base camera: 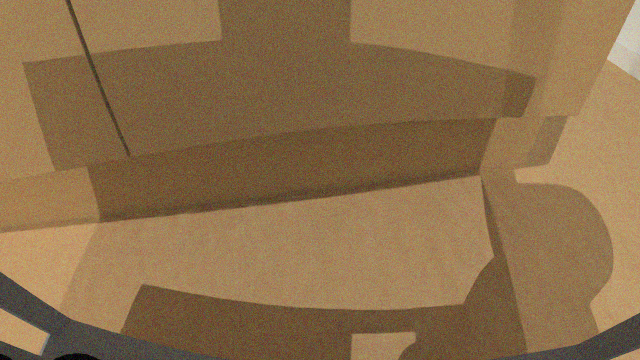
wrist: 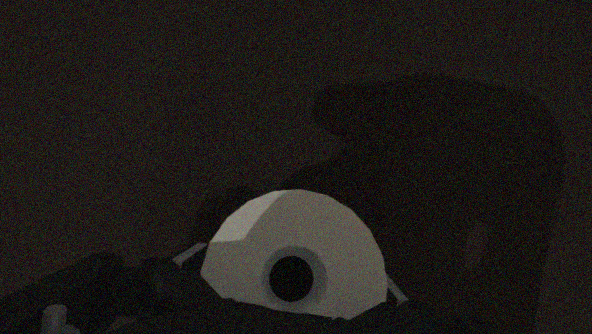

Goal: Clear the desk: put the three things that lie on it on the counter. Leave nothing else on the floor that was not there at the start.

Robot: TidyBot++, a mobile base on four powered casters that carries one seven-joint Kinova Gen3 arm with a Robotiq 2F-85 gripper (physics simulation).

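Frame: origin at the arm's base, x left, y back, z up, level; metres.
Where they show: gripper, between the fingertips: (wrist: 289, 276).
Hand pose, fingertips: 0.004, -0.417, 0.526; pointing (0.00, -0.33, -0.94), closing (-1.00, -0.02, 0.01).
Each offset is from my fingertips to the top centre of the thing, as dx, dy, dz. "spot": to the spot under its first point. Level surfaces: height alone.
In the wrist view a white roll @[-0.002, +0.001, +0.047] (wrist: 301, 224) with a dark round hole in its end face rests low in the middle of the picture, on a dark surface @[dz -0.013] (wrist: 178, 108). My gripper (wrist: 289, 276) is open. Its two pale finger pads show just to the left and right of the roll, a little apart from its sides. The roll lies between the open fingers and is not clamped. The arm and gripper do not show in the base camera view.
The base camera faces a tan cabinet front @[spot: +0.024, +0.056, -0.727] (base camera: 298, 94) at close range, with a vertical door seam @[spot: +0.207, +0.096, -0.677] (base camera: 97, 84) at the left and broad shadows across it. The tan floor @[dz -0.923] (base camera: 278, 257) lies below. My base's dark grey rim (base camera: 31, 307) curves along the bottom.
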